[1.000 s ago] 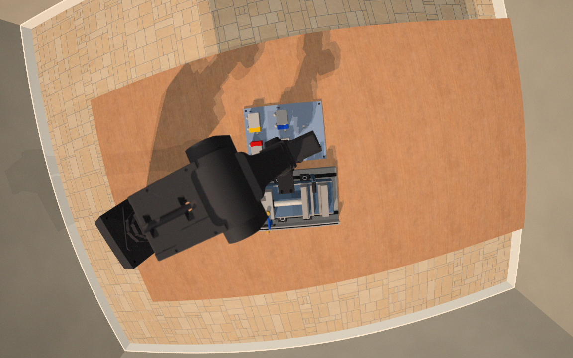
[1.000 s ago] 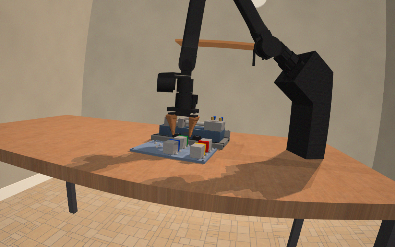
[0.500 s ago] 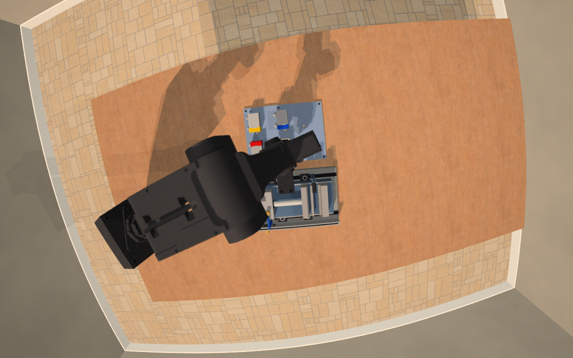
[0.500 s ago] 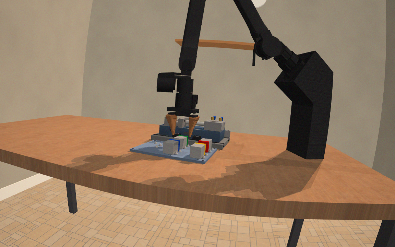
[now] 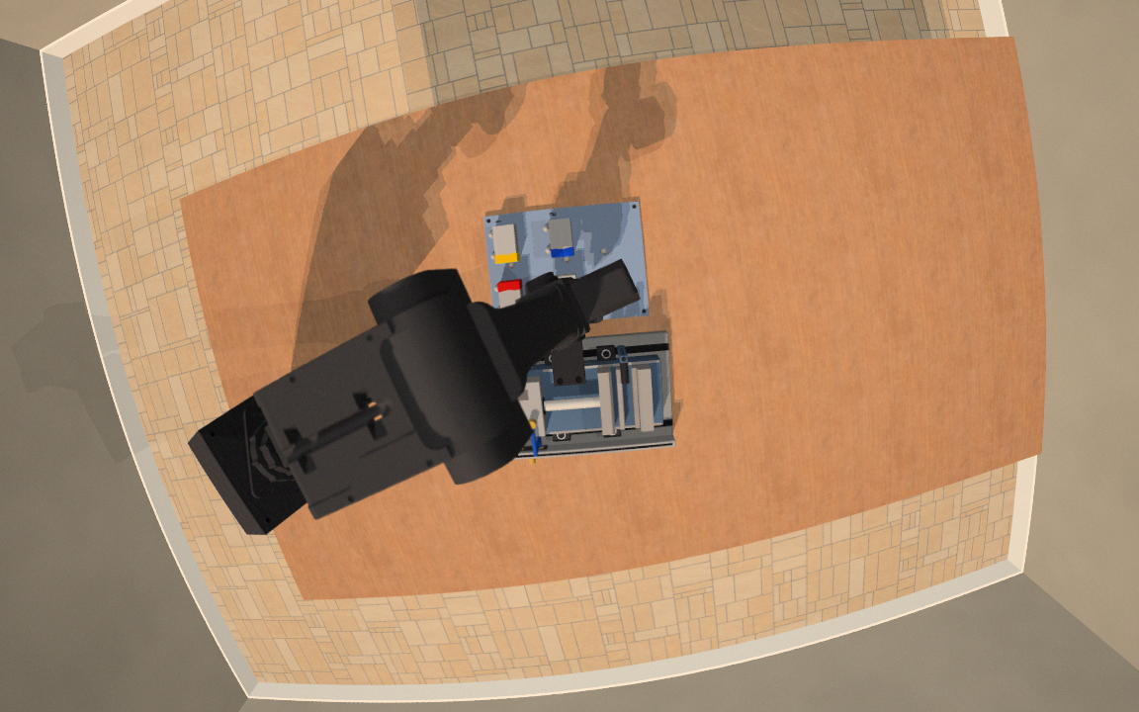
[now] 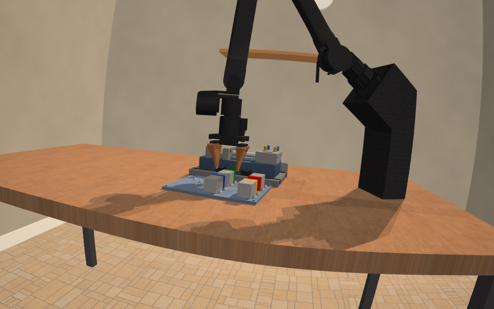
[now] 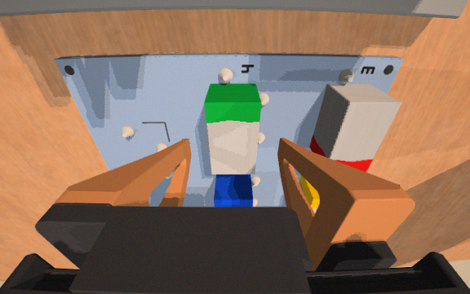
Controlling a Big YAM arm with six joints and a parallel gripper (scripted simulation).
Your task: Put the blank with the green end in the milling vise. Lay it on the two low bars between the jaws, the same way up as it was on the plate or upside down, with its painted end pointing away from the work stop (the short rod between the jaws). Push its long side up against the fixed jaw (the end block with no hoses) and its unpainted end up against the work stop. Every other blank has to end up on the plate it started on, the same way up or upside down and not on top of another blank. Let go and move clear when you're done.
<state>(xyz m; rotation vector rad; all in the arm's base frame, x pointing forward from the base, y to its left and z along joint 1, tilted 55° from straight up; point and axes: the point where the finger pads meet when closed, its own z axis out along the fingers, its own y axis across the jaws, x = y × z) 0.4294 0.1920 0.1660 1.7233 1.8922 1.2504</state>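
Right now the green-ended blank is 3 cm below my hand. From my hand the other things lie so: blue-ended blank 9 cm to the left, 3 cm below, 3 cm behind; red-ended blank 8 cm behind, 3 cm to the right, 3 cm below; blue pin plate 5 cm below, 4 cm to the left, 1 cm behind.
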